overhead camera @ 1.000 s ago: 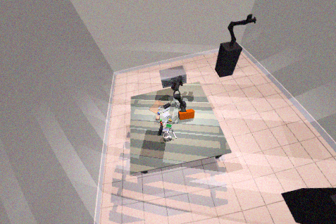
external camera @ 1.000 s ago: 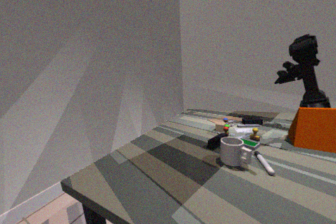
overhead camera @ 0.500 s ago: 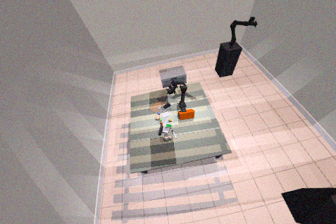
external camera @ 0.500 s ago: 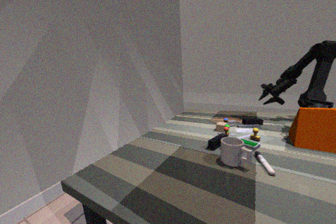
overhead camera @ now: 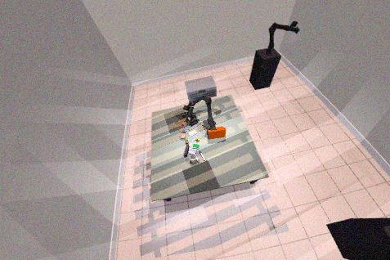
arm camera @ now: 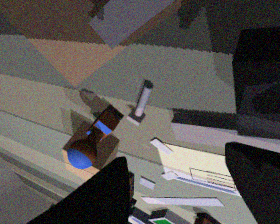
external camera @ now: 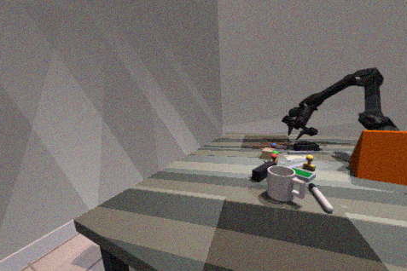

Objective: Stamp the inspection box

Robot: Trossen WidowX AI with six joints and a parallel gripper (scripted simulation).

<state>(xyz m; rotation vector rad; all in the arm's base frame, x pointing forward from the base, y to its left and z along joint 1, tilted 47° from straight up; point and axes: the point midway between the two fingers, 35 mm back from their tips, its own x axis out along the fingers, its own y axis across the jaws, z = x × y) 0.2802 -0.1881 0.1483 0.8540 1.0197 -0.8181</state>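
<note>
Right now the green-knobbed stamp is 24 cm to the left of my gripper tip, 6 cm below it and 6 cm ahead of it. Also, from my gripper tip: yellow-knobbed stamp (25 cm to the left, 8 cm behind, 6 cm below); then blue stamp (10 cm to the left, 9 cm ahead, 6 cm below); then tan card (13 cm to the left, 8 cm below, 3 cm behind).
</note>
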